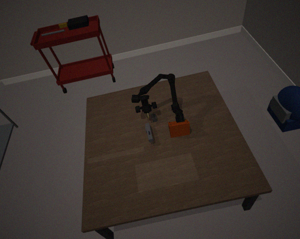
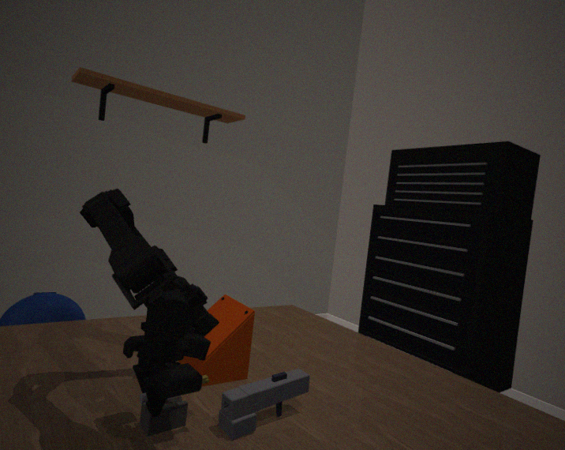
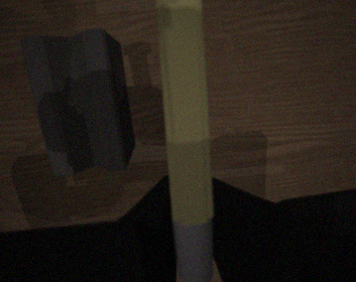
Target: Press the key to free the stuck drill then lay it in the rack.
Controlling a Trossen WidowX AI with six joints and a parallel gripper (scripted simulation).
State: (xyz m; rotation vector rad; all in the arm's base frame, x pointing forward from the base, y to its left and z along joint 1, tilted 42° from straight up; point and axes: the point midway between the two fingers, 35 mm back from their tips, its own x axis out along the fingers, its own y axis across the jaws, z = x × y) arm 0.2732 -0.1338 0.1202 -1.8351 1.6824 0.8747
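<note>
The drill lies 40 mm to the left of my gripper tip and 40 mm above it. From my gripper tip the other things lie so: grey housing block (210 mm to the left); small dark key (240 mm to the left); small grey rack (50 mm behind, 30 mm to the left, 30 mm below).
</note>
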